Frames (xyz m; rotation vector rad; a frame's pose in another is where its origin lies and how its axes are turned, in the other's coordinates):
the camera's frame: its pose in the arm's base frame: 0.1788 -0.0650 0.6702 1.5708 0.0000 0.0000
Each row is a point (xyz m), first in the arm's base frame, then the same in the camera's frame.
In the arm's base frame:
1: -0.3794 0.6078 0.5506
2: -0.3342 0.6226 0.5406
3: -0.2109 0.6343 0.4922
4: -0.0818 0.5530 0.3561
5: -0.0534 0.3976 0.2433
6: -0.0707 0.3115 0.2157
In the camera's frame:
1: -0.5582 -0.1196 -0.6728
2: -0.5130 -0.1296 -0.6876
3: -0.3897 -0.1780 -0.6993
4: -0.2606 -0.3141 -0.6180
5: -0.2322 -0.4269 -0.4626
6: -0.2495 -0.4545 -0.3765

